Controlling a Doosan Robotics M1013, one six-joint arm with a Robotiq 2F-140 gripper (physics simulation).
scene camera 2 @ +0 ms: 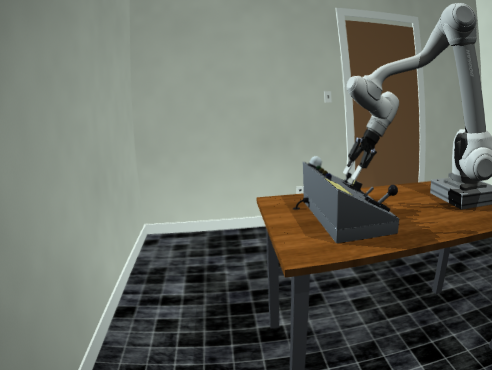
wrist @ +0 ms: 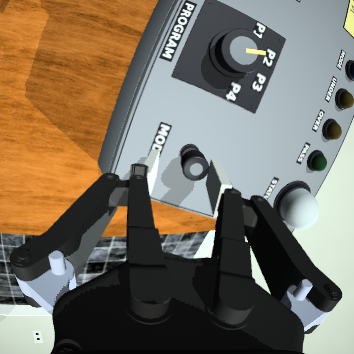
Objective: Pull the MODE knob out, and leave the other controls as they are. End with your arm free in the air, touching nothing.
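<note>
The MODE knob [wrist: 196,167] is a small dark round knob with a grey cap. It stands on the grey sloped control panel [scene camera 2: 320,201] [wrist: 220,127] beside its MODE label, partly covered by a finger. My gripper [scene camera 2: 352,173] [wrist: 182,166] is partly open, its pale fingertips on either side of the knob, close above the panel. In the wrist view the knob appears nearer the right fingertip, with a wider gap to the left one. Nothing is gripped. Whether a fingertip touches the knob or panel cannot be told.
The PROGRAM knob [wrist: 243,50] points at P2. Small lamps, including the green PASS lamp [wrist: 317,160], and the white STATUS dome [scene camera 2: 315,161] [wrist: 298,207] line the far side. A ball-topped lever [scene camera 2: 393,190] rises at the low end. The panel stands on a wooden table [scene camera 2: 300,260].
</note>
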